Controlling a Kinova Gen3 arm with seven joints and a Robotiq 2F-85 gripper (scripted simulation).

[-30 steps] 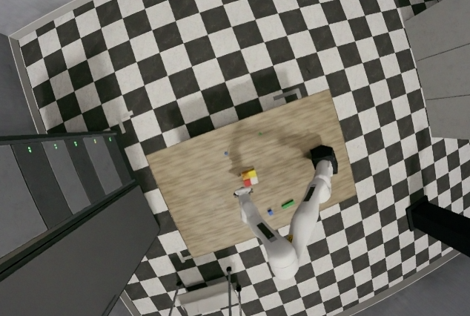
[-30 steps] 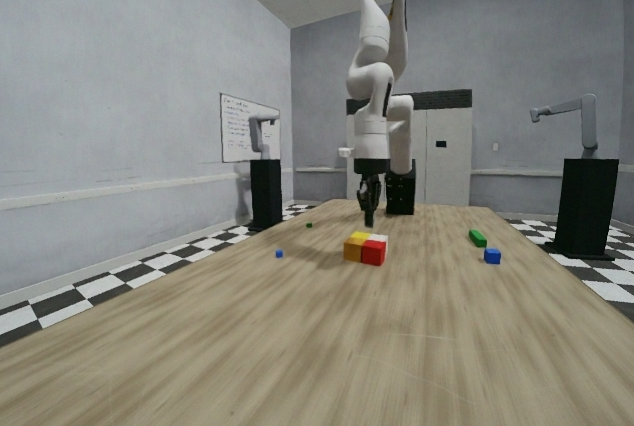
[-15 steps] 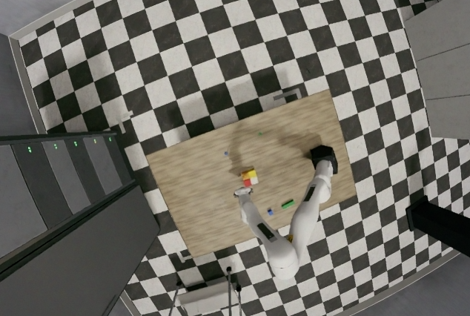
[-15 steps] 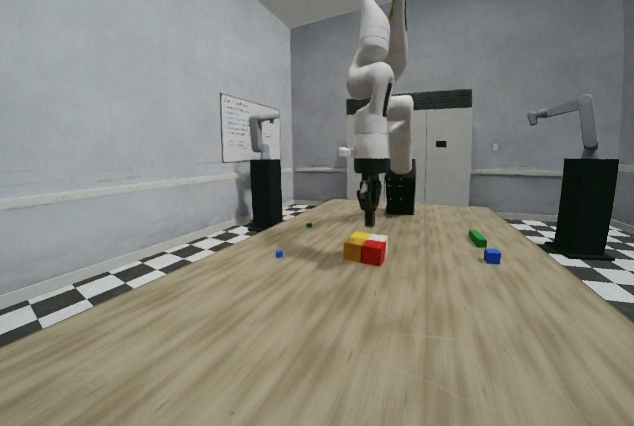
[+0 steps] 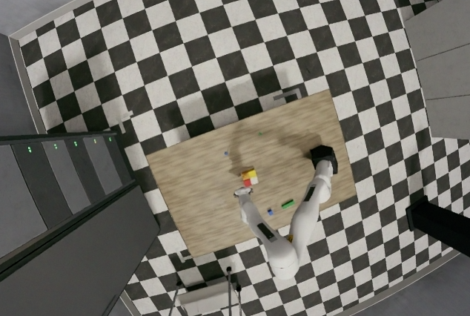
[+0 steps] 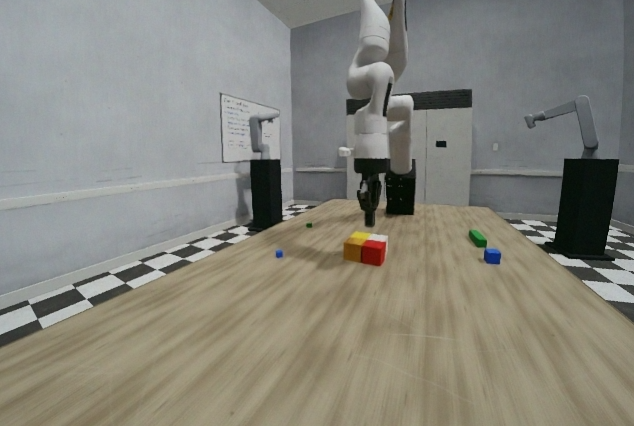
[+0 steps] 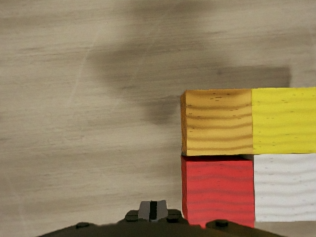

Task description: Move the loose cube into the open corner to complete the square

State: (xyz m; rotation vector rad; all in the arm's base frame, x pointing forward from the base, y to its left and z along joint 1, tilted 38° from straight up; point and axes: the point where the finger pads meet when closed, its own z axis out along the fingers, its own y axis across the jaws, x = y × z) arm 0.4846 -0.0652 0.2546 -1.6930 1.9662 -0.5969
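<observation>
Right now my hand is 5 cm past the red cube, 1 cm to the right of it and 10 cm above it. Round my hand: green block: 26 cm behind, 32 cm to the left, 11 cm below.
</observation>
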